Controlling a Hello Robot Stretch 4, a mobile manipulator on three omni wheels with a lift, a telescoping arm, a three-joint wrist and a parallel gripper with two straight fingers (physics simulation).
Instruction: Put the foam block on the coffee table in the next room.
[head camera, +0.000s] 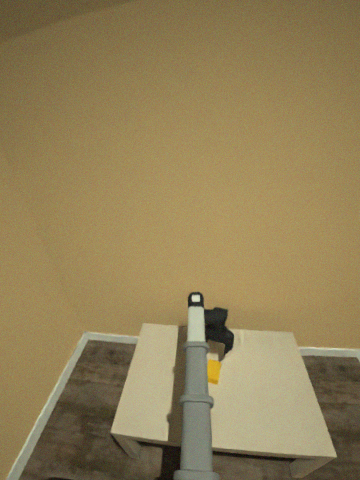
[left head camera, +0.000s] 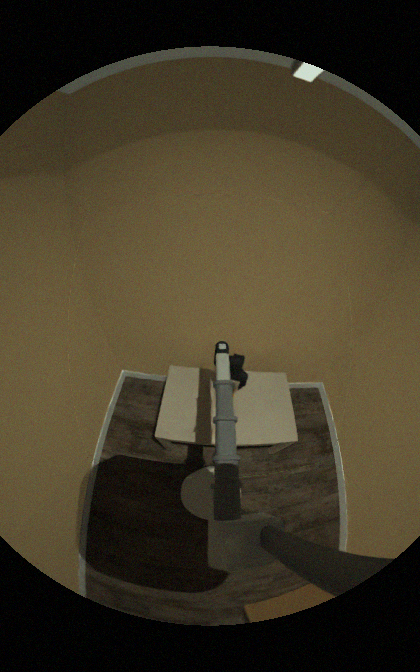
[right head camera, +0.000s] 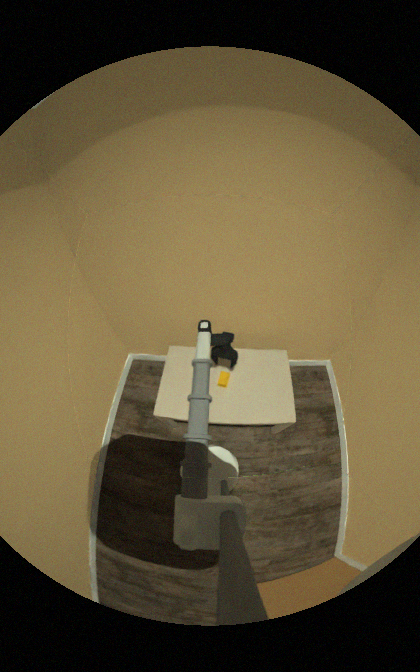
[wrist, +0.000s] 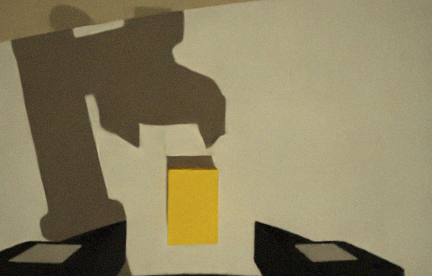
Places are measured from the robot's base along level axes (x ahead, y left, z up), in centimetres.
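Pixels of known places: gripper, between the fingertips: (head camera: 215, 350) (wrist: 191, 241).
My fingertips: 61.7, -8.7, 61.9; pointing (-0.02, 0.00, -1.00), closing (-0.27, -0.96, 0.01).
Note:
Behind a point stands the place of what it marks, as x, y, z.
The yellow foam block (head camera: 214, 372) @[59.1, -9.0, 46.8] (right head camera: 223, 379) (wrist: 193, 207) @[60.5, -8.6, 46.8] lies on the white coffee table (head camera: 270, 400) @[49.2, -33.8, 42.2] (left head camera: 267, 415) (right head camera: 260, 400) (wrist: 325, 125) @[65.9, -29.9, 42.3], right of the arm. In the left head camera view the arm hides nearly all of the block. My gripper (right head camera: 224, 366) (wrist: 191, 241) @[61.7, -8.7, 61.9] is open and empty. It hangs above the table, apart from the block; in the wrist view the block shows between and beyond the two spread fingertips. In the head camera view the arm covers part of the gripper.
A tan wall (head camera: 200, 175) @[100.5, -2.3, 129.2] (left head camera: 215, 250) (right head camera: 215, 225) stands right behind the table, with side walls left and right. White baseboards (head camera: 52, 392) @[59.7, 92.2, 6.2] (right head camera: 344, 475) edge the dark wood floor (head camera: 75, 400) @[59.4, 79.3, -2.8] (right head camera: 295, 490). The arm (head camera: 196, 415) @[26.7, 0.0, 95.6] (left head camera: 226, 435) (right head camera: 199, 420) reaches over the table.

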